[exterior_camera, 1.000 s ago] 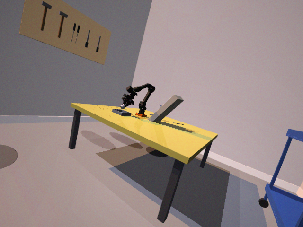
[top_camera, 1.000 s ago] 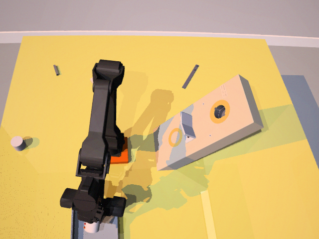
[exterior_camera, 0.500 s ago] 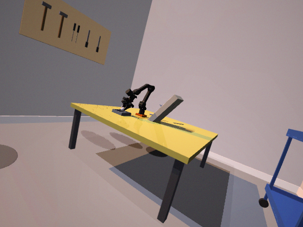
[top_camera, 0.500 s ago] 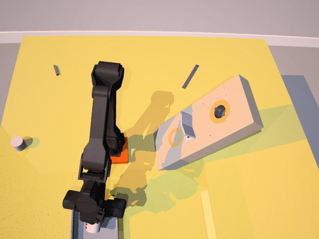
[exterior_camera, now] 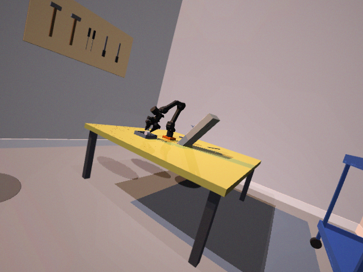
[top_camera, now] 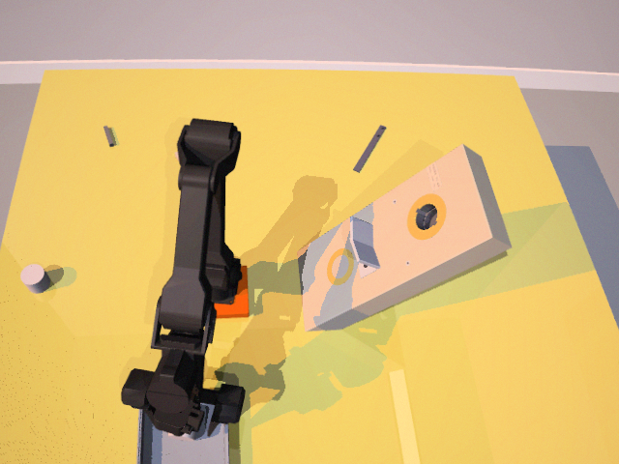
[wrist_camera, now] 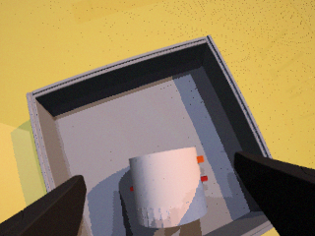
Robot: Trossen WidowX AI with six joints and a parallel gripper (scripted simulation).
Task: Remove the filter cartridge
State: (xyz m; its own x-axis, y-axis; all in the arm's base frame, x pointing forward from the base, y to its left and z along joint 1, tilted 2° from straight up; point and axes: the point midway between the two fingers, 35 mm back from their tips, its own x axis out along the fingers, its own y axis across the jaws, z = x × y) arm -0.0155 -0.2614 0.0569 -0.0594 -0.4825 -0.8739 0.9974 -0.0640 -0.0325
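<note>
Now: gripper tip 1 cm to the right of the round filter cartridge and 2 cm above it. Round my gripper tip: grey flap (28 cm ahead, 32 cm to the left, 12 cm above); service panel (33 cm ahead, 33 cm to the left, 13 cm above); grey tray (1 cm to the right, 4 cm below).
</note>
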